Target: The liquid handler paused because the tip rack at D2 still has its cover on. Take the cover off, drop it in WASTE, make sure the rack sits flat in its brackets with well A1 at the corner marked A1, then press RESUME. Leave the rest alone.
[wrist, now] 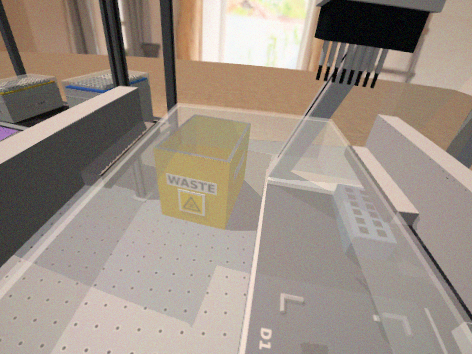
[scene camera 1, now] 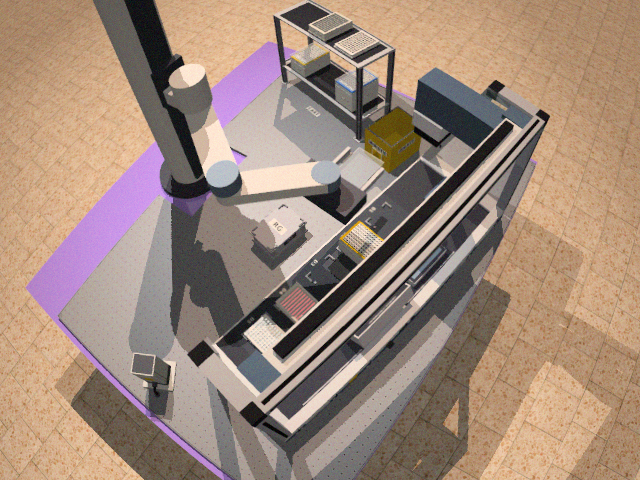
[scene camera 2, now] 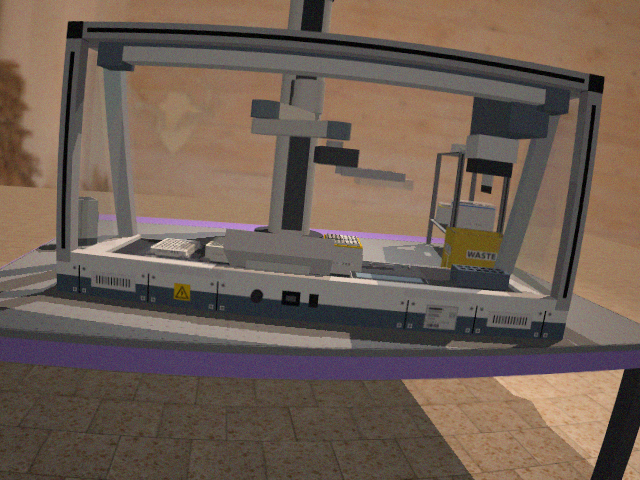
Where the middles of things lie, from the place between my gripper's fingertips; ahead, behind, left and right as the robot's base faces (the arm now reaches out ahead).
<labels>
Right now my hand is 270 mm to the right of the yellow WASTE bin [scene camera 1: 391,138], 190 mm above it and 50 mm past it. The rest, counted from my hand: pipette head [scene camera 1: 427,129] (180 mm to the left, 120 mm ahead, 70 mm above).
</labels>
